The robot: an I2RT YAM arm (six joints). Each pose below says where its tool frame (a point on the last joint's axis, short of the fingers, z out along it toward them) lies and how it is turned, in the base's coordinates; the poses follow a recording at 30 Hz.
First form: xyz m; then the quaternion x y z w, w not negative.
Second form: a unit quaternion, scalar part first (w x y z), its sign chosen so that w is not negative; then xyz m. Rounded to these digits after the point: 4 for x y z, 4 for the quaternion.
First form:
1: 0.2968, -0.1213, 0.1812, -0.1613, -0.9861, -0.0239, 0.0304
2: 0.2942, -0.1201, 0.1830, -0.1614, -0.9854, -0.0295, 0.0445
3: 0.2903, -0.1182, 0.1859, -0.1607, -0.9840, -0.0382, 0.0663
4: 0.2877, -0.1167, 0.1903, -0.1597, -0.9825, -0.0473, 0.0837
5: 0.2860, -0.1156, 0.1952, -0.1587, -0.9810, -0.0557, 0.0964
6: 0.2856, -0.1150, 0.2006, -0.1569, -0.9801, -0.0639, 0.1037
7: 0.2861, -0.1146, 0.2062, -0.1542, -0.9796, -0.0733, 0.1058
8: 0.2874, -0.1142, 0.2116, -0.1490, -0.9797, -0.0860, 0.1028
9: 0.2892, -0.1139, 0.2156, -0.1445, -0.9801, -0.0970, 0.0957
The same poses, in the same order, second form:
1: 0.0304, -0.1613, -0.9861, -0.0239, 0.2968, -0.1213, 0.1812
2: 0.0445, -0.1614, -0.9854, -0.0295, 0.2942, -0.1201, 0.1830
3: 0.0663, -0.1607, -0.9840, -0.0382, 0.2903, -0.1182, 0.1859
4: 0.0837, -0.1597, -0.9825, -0.0473, 0.2877, -0.1167, 0.1903
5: 0.0964, -0.1587, -0.9810, -0.0557, 0.2860, -0.1156, 0.1952
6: 0.1037, -0.1569, -0.9801, -0.0639, 0.2856, -0.1150, 0.2006
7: 0.1058, -0.1542, -0.9796, -0.0733, 0.2861, -0.1146, 0.2062
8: 0.1028, -0.1490, -0.9797, -0.0860, 0.2874, -0.1142, 0.2116
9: 0.0957, -0.1445, -0.9801, -0.0970, 0.2892, -0.1139, 0.2156
